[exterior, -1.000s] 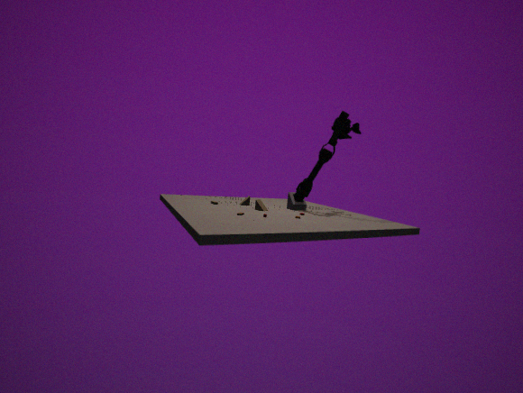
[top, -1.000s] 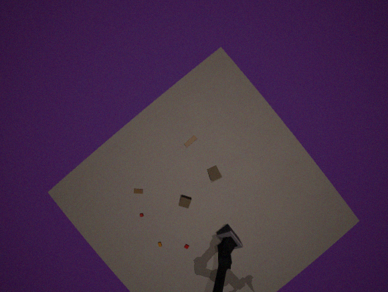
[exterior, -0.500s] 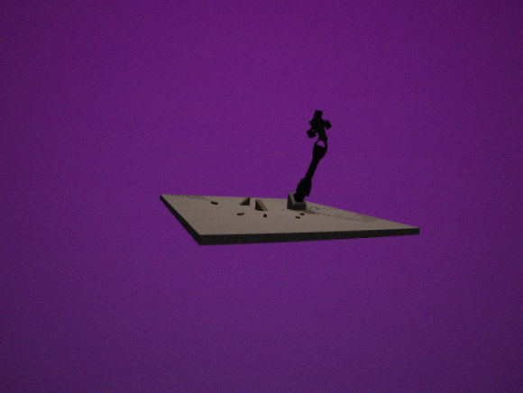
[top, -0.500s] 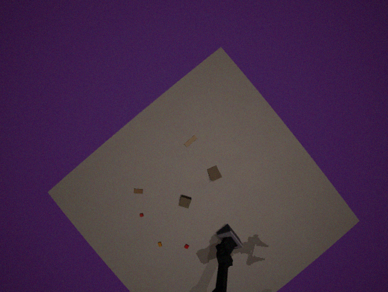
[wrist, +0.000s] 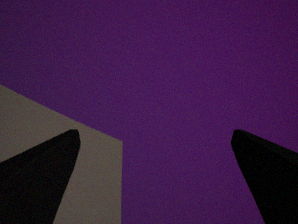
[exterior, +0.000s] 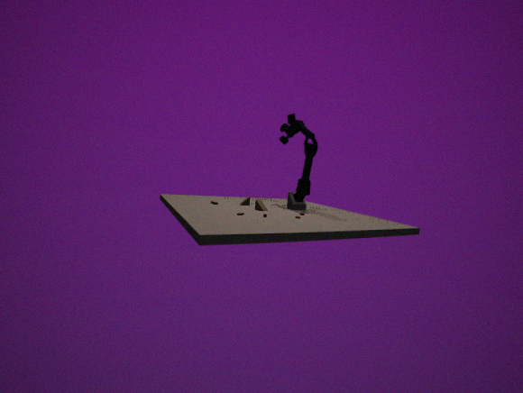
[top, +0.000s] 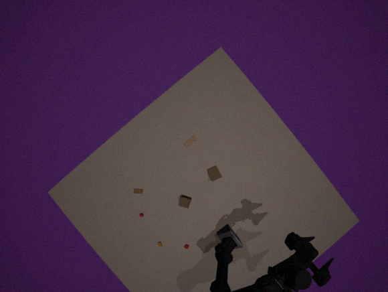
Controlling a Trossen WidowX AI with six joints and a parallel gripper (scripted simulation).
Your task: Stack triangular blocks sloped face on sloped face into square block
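Right now the tan triangular block is 50 cm below my gripper tip, 36 cm ahead of it and 16 cm to the left of it. Also, from my gripper tip: orange cube: 64 cm to the left, 51 cm below, 23 cm ahead; then red cube: 62 cm to the left, 51 cm below, 42 cm ahead.
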